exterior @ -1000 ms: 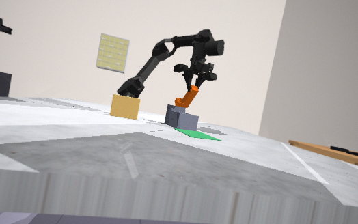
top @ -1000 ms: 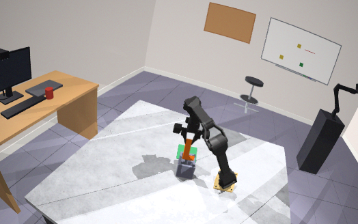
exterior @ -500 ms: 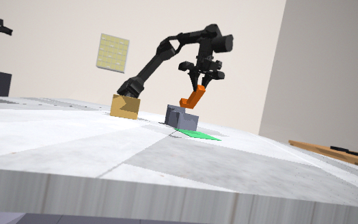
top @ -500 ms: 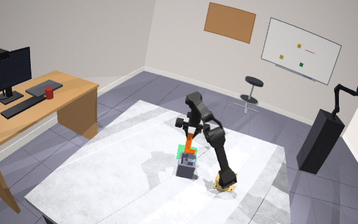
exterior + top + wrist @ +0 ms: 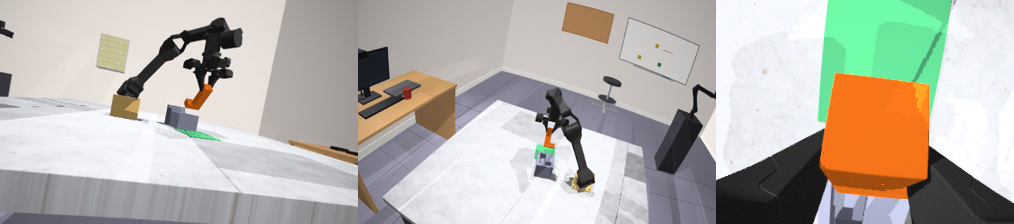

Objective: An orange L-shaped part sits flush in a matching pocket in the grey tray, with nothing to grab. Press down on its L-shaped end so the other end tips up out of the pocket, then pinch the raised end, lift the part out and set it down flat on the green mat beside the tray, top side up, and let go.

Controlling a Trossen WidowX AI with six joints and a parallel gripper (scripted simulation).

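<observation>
Right now my gripper tip is 170 mm above the green mat, 10 mm to the left of it and 10 mm past it. Also, from my gripper tip: orange L-shaped part (30 mm to the left, 30 mm below, 20 mm behind).
</observation>
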